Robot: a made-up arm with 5 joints. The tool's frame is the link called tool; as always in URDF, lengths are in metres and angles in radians. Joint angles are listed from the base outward.
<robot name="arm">
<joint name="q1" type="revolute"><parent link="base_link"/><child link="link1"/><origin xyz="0.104 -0.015 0.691" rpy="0 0 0"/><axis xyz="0 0 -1"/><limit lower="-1.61" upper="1.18"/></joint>
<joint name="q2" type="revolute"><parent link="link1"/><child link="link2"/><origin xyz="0.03 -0.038 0.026" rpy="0 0 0"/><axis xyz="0 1 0"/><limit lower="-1.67" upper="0.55"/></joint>
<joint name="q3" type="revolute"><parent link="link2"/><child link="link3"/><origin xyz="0.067 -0.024 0.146" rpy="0 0 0"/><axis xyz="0 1 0"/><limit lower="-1.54" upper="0.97"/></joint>
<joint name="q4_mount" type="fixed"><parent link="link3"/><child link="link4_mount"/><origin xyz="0.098 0.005 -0.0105" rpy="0 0 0"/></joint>
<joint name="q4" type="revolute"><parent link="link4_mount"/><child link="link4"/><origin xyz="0.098 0.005 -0.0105" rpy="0 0 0"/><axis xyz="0 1 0"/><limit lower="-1.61" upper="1.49"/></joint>
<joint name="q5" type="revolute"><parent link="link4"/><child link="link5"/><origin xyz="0.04 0.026 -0.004" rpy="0 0 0"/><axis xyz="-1 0 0"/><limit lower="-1.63" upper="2.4"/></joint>
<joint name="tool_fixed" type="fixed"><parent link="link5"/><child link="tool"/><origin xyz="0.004 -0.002 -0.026" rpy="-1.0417 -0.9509 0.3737"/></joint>
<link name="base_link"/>
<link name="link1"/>
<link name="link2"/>
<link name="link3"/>
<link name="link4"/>
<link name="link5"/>
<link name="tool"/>
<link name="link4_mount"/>
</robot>
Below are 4 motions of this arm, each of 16 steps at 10 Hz.
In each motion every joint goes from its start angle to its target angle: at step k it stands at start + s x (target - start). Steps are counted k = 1, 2, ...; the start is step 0. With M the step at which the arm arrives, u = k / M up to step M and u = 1 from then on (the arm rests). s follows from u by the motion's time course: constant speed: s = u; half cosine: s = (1 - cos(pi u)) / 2; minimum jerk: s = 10 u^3 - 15 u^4 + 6 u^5.
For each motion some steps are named. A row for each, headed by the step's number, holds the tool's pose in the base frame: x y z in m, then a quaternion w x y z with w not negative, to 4 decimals.
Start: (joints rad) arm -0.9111 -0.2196 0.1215 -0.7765 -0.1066
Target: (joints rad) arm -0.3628 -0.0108 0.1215 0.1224 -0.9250
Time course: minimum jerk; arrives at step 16
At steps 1, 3, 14, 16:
1: 0.3154 0.2159 0.8866 0.5902 0.1201 -0.7976 0.0326
3: 0.3219 0.2127 0.8818 0.6121 0.1148 -0.7814 0.0402
14: 0.4101 0.0971 0.7916 0.9503 0.0519 -0.2874 -0.1080
16: 0.4109 0.0946 0.7904 0.9525 0.0517 -0.2774 -0.1149

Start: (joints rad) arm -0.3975 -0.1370 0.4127 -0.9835 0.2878
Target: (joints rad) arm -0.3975 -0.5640 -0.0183 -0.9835 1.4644
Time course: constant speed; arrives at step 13
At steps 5, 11, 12, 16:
5: 0.3876 0.0553 0.8928 0.3404 -0.4387 -0.8155 -0.1633
11: 0.3268 0.0227 0.9860 0.1064 -0.5895 -0.7315 -0.3256
12: 0.3130 0.0165 0.9987 0.0730 -0.6101 -0.7045 -0.3550
16: 0.2982 0.0101 1.0104 0.0417 -0.6292 -0.6742 -0.3846

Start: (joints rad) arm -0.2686 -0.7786 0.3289 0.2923 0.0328
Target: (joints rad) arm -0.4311 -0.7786 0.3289 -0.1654 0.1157
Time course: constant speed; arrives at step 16
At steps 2, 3, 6, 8, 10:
2: 0.3137 0.0170 0.9144 0.7450 -0.2846 -0.6033 -0.0032
3: 0.3140 0.0191 0.9159 0.7367 -0.2805 -0.6152 -0.0050
6: 0.3143 0.0256 0.9203 0.7113 -0.2674 -0.6500 -0.0113
8: 0.3141 0.0298 0.9233 0.6938 -0.2580 -0.6722 -0.0162
10: 0.3138 0.0340 0.9263 0.6759 -0.2481 -0.6936 -0.0218

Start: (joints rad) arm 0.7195 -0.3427 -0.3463 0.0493 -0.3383
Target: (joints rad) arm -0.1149 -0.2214 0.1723 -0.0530 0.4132
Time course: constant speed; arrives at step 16
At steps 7, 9, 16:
7: 0.3691 -0.1427 0.9245 0.6529 -0.4379 -0.5549 -0.2722
9: 0.3858 -0.1182 0.9057 0.6721 -0.4506 -0.5482 -0.2114
16: 0.4130 -0.0179 0.8404 0.6830 -0.4873 -0.5432 0.0309

